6 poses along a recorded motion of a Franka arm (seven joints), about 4.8 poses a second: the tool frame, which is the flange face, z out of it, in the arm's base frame.
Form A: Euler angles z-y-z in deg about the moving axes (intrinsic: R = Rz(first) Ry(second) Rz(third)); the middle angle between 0 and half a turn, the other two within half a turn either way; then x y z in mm.
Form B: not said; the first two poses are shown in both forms.
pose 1, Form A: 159.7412 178.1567 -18.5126 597.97 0.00 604.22
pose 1, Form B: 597.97 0.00 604.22 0.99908 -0.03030 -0.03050 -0.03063 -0.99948 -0.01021
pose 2, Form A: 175.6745 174.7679 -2.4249 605.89 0.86 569.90
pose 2, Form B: 605.89 0.86 569.90 0.99530 -0.03285 -0.09111 -0.03334 -0.99944 -0.00386
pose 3, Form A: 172.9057 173.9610 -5.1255 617.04 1.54 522.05
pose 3, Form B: 617.04 1.54 522.05 0.99392 -0.03367 -0.10478 -0.03485 -0.99935 -0.00940
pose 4, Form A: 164.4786 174.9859 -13.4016 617.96 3.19 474.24
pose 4, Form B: 617.96 3.19 474.24 0.99573 -0.03599 -0.08502 -0.03784 -0.99908 -0.02026
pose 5, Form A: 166.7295 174.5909 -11.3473 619.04 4.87 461.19
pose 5, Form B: 619.04 4.87 461.19 0.99519 -0.03256 -0.09242 -0.03441 -0.99924 -0.01855
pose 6, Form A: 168.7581 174.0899 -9.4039 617.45 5.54 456.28
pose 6, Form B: 617.45 5.54 456.28 0.99434 -0.03105 -0.10158 -0.03293 -0.99932 -0.01682
